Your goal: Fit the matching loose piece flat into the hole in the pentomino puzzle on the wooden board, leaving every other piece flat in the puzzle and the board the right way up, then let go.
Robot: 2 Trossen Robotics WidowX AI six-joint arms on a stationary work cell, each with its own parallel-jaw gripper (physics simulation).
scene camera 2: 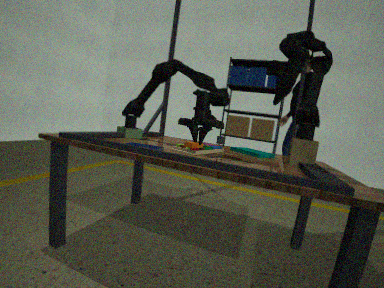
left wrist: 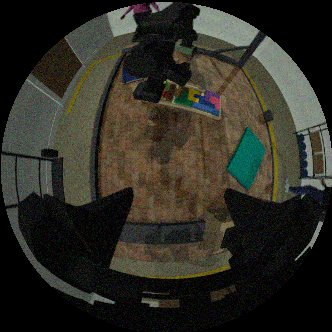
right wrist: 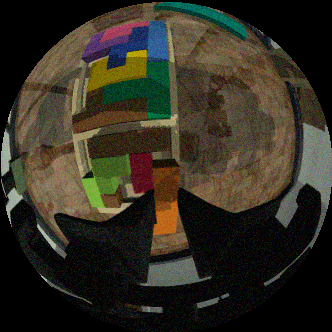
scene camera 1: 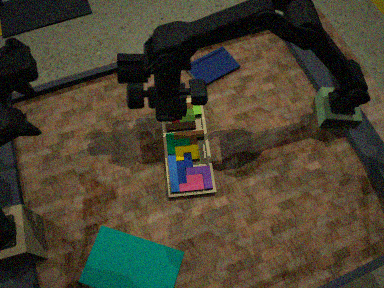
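Seen in the pictures: left gripper, fingertip midpoint: (scene camera 2: 274, 104) (left wrist: 180, 193) (scene camera 1: 37, 114); right gripper, fingertip midpoint: (scene camera 2: 197, 144) (right wrist: 165, 192); left arm's base, origin of the base link: (scene camera 2: 304, 139) (left wrist: 232, 236); right arm's base, origin of the base link: (scene camera 2: 130, 127) (left wrist: 185, 44) (scene camera 1: 341, 103).
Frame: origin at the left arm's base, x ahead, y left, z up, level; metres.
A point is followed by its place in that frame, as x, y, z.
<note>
The wooden board (scene camera 1: 192, 194) {0.405, -0.002, -0.101} (left wrist: 192, 112) (right wrist: 174, 100) {0.379, 0.152, -0.100} lies on the table, with coloured pieces in two compartments. The near compartment in the right wrist view holds a dark brown bar (right wrist: 130, 142) {0.425, 0.179, -0.091}, a lime green piece (right wrist: 107, 167) {0.454, 0.194, -0.091} and a crimson piece (right wrist: 141, 172) {0.423, 0.208, -0.091}; bare board shows beside the crimson piece. My right gripper (right wrist: 165, 192) {0.407, 0.226, -0.078} (scene camera 2: 200, 143) {0.407, 0.226, -0.078} is shut on an orange piece (right wrist: 166, 220) {0.413, 0.253, -0.071} (scene camera 2: 193, 145) {0.407, 0.269, -0.079}, over that compartment's right corner in the right wrist view. Whether the piece touches the board is unclear. My left gripper (left wrist: 180, 193) {0.144, 0.172, 0.116} (scene camera 1: 32, 114) {0.144, 0.172, 0.116} is open and empty, away from the board.
A teal panel (scene camera 1: 132, 260) {0.235, -0.109, -0.098} (left wrist: 246, 159) {0.217, -0.100, -0.098} lies at the bottom left of scene camera 1. A blue book-like object (scene camera 1: 215, 65) {0.585, 0.348, -0.104} lies behind the board. A green block (scene camera 1: 327, 120) {0.799, 0.076, -0.074} sits under the right arm's base, and a beige block (scene camera 1: 30, 230) {0.050, 0.000, -0.033} under the left arm's.
</note>
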